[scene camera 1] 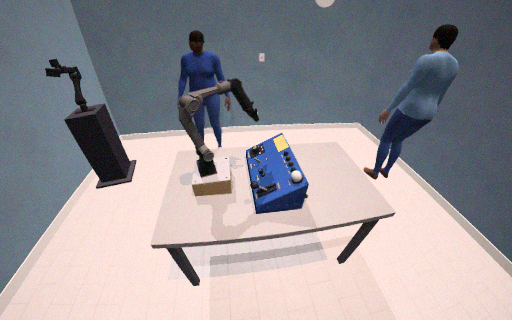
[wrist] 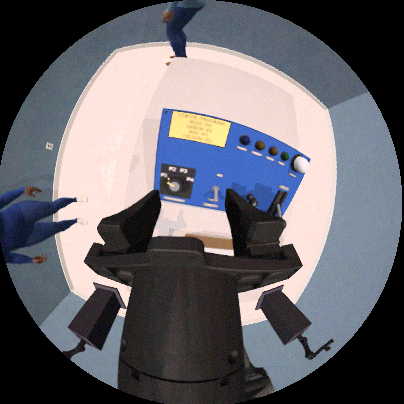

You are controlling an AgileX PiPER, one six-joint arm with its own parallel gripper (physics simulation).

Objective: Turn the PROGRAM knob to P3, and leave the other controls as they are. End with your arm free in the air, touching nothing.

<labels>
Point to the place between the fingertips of my gripper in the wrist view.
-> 191,196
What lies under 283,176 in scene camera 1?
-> A blue control panel.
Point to a blue control panel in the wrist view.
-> At 210,152
</labels>
